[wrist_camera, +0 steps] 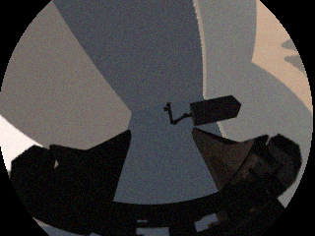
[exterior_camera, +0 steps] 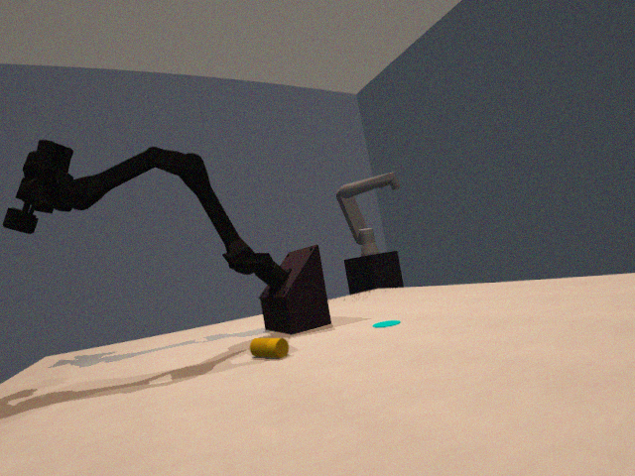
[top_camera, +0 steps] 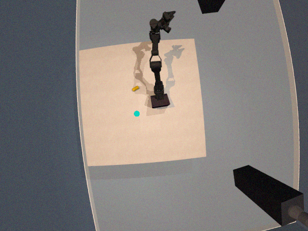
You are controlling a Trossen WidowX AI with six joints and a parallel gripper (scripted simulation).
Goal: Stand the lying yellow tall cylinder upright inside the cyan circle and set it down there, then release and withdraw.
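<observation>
The yellow tall cylinder lies 45 cm ahead of my gripper tip, 42 cm below it and 40 cm to the left of it. From my gripper tip the other things lie so: cyan circle 66 cm to the left, 49 cm ahead, 44 cm below.
</observation>
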